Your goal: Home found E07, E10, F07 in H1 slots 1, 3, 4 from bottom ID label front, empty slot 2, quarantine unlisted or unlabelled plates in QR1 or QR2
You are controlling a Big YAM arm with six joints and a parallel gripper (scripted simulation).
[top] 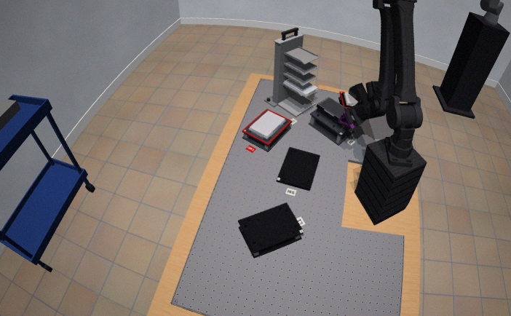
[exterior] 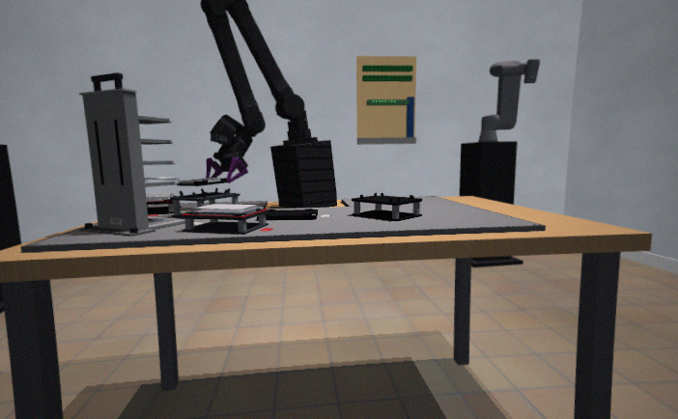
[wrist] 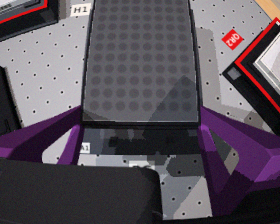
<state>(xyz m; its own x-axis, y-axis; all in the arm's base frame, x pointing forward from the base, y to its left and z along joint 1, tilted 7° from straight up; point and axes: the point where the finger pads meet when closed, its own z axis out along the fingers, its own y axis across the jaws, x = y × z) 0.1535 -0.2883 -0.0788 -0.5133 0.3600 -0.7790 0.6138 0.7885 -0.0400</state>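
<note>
Now: hand 40 mm short of the dark plate and 40 mm to the left of it. The rest, counted from my hand: RG label: 40 mm behind, 30 mm to the left, 100 mm below; then QR2 label: 20 mm ahead, 190 mm to the right, 100 mm below; then regrip nest: 40 mm ahead, 30 mm to the right, 50 mm below.
</note>
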